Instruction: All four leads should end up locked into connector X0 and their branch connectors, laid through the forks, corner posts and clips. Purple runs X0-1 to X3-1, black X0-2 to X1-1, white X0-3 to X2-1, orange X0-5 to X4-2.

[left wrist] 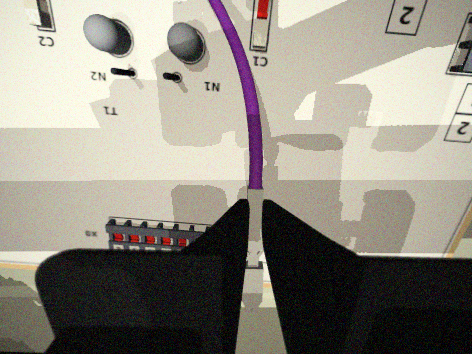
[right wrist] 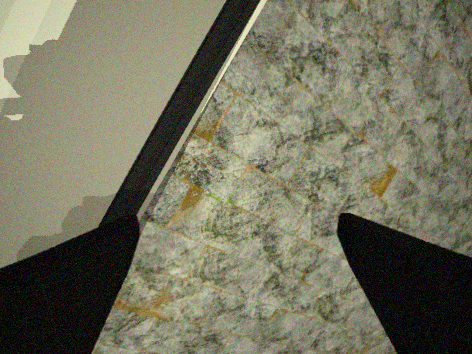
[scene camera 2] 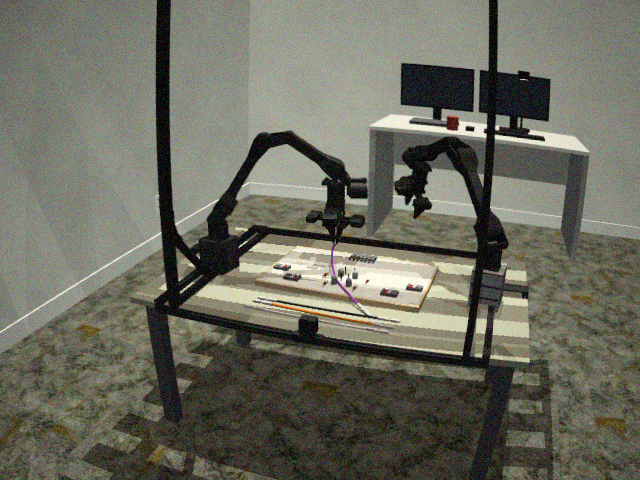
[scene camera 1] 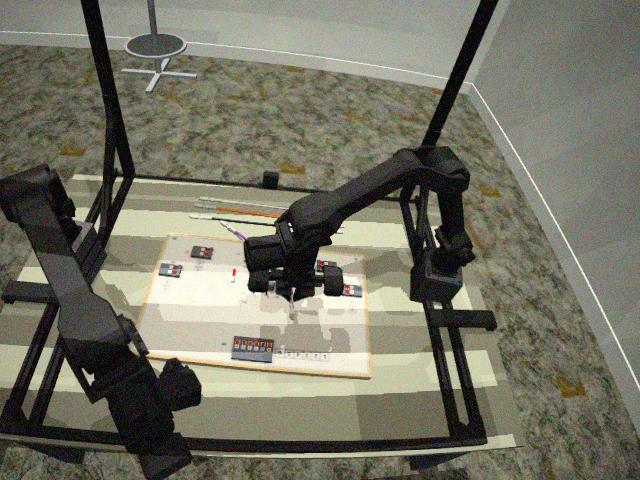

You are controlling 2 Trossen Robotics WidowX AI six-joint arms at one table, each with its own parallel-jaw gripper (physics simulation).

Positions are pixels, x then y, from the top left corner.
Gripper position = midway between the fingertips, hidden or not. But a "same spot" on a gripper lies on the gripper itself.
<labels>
my left gripper: left wrist 254, 208; scene camera 2 335, 243; scene camera 1 291, 300; not seen in the right wrist view (out of frame)
my right gripper: right wrist 239, 224; scene camera 2; scene camera 1; not seen in the left wrist view (out of frame)
same spot on harness board: (scene camera 2: 391, 274) = (scene camera 1: 203, 307)
same spot on my right gripper: (scene camera 2: 407, 186) = (scene camera 1: 167, 373)
</labels>
